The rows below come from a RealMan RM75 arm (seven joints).
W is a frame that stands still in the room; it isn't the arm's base.
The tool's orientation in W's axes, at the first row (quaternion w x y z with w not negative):
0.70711, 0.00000, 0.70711, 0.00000
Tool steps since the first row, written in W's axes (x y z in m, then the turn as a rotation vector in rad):
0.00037, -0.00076, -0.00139, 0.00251, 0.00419, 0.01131
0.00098, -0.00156, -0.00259, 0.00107, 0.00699, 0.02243
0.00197, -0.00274, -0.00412, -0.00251, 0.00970, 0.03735
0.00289, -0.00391, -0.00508, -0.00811, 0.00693, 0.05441
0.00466, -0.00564, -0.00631, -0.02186, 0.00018, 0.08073
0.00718, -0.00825, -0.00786, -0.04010, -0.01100, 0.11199
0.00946, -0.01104, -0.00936, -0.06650, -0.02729, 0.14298
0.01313, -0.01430, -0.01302, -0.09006, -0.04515, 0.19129
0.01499, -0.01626, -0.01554, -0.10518, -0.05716, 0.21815
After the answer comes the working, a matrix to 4 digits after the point.
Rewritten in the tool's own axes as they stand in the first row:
0.00139, -0.00076, 0.00037, -0.01131, 0.00419, 0.00251
0.00259, -0.00156, 0.00098, -0.02243, 0.00699, 0.00107
0.00412, -0.00274, 0.00197, -0.03735, 0.00970, -0.00251
0.00508, -0.00391, 0.00289, -0.05441, 0.00693, -0.00811
0.00631, -0.00564, 0.00466, -0.08073, 0.00018, -0.02186
0.00786, -0.00825, 0.00718, -0.11199, -0.01100, -0.04010
0.00936, -0.01104, 0.00946, -0.14298, -0.02729, -0.06650
0.01302, -0.01430, 0.01313, -0.19129, -0.04515, -0.09006
0.01554, -0.01626, 0.01499, -0.21815, -0.05716, -0.10518

The tool's axes in the first row as the columns of a matrix, in W's axes (rounded; the answer above uses it unrounded):
0.0000, 0.0000, 1.0000
0.0000, 1.0000, 0.0000
-1.0000, 0.0000, 0.0000

